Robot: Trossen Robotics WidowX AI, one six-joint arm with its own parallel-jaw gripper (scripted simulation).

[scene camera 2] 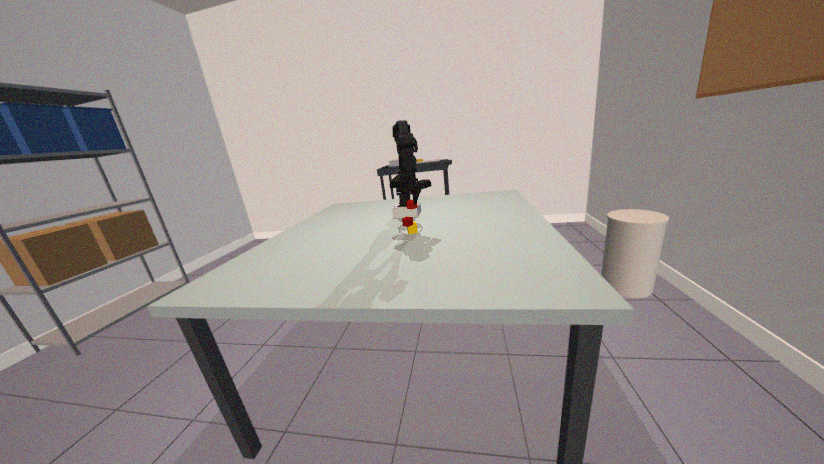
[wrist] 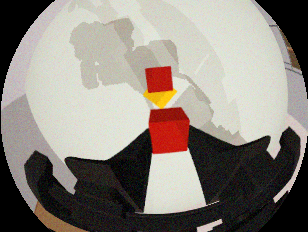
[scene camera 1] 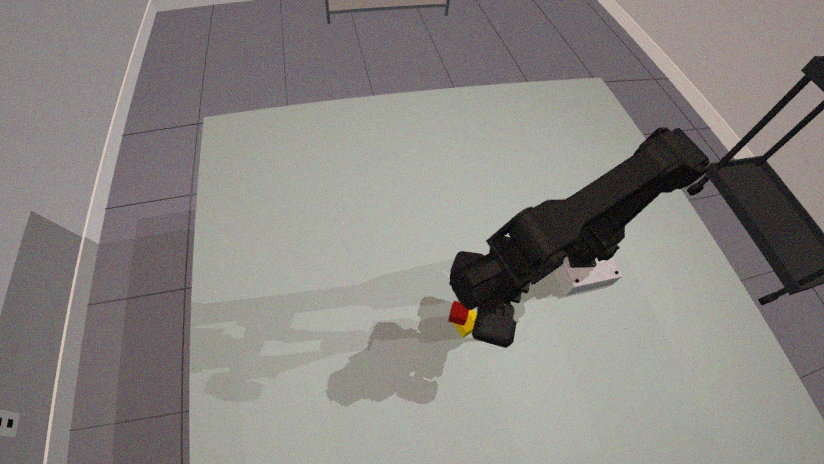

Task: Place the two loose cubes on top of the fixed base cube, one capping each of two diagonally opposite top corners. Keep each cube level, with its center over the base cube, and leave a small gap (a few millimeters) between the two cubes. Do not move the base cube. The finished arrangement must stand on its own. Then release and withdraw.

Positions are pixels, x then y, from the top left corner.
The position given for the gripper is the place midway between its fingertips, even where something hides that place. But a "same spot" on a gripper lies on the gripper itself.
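You can see the gripper in scene camera 1 (489, 306), and the gripper shows in scene camera 2 and the wrist view too. On the gripper, (scene camera 2: 405, 190) and (wrist: 216, 170) are the same spot.
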